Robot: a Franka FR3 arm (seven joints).
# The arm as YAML. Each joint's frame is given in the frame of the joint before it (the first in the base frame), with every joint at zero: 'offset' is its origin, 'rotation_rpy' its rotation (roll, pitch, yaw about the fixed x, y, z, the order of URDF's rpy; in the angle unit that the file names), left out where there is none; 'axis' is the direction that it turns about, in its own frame. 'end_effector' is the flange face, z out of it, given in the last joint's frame.
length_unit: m
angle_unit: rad
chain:
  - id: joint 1
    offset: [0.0, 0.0, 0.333]
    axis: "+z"
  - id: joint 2
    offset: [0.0, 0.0, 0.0]
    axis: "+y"
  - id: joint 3
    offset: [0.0, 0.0, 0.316]
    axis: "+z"
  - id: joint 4
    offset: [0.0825, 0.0, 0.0]
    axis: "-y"
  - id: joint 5
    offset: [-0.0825, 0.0, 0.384]
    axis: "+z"
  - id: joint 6
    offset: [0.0, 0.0, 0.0]
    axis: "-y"
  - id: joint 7
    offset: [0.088, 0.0, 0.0]
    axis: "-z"
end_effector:
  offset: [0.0, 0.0, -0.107]
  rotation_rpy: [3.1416, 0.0, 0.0]
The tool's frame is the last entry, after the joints.
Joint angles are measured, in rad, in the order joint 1, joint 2, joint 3, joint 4, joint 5, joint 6, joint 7. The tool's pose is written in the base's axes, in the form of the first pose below.
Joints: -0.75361, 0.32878, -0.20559, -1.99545, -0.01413, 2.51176, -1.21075
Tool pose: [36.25, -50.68, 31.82, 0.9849, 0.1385, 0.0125, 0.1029]
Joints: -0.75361, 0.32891, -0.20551, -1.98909, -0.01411, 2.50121, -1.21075
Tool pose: [36.32, -50.75, 31.98, 0.9851, 0.1384, 0.0114, 0.1010]
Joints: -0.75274, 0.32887, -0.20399, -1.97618, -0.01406, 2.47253, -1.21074
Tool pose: [36.51, -50.75, 32.25, 0.9858, 0.1392, 0.0080, 0.0940]
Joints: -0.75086, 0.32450, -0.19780, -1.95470, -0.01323, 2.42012, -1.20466
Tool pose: [36.99, -50.55, 32.91, 0.9869, 0.1391, 0.0034, 0.0815]
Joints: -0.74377, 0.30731, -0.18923, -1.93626, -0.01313, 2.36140, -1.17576
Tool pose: [37.73, -49.94, 34.18, 0.9889, 0.1311, 0.0016, 0.0697]
